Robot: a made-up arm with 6 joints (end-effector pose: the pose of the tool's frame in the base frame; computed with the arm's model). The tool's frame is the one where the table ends. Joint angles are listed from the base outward.
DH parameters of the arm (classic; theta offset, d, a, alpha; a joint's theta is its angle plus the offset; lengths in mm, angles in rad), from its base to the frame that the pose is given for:
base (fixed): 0.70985 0 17.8 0
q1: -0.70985 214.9 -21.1 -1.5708
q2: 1.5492 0 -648.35 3.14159
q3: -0.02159 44.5 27 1.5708
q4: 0 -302.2 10.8 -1.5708
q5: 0 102.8 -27.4 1.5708
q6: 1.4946 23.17 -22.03 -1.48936
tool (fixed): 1.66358 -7.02 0 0
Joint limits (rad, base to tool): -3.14..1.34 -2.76..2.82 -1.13..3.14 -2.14..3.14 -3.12..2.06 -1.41..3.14
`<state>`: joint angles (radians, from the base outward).
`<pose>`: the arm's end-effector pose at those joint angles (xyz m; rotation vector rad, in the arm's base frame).
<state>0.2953 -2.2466 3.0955 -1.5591 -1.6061 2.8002</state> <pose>-0.3989 -0.1733 -0.5563 -0.0606 -0.2731 1.9848</pose>
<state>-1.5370 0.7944 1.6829 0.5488 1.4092 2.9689</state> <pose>-0.1332 -0.5845 0.8978 0.9670 -0.4800 1.0820</pose>
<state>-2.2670 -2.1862 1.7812 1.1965 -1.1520 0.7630</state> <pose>0.4127 0.5910 -0.4334 1.2195 1.5295 1.2639</pose>
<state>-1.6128 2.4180 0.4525 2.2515 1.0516 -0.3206</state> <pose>-0.0081 -0.3458 -0.5239 0.6229 0.3902 0.6960</pose>
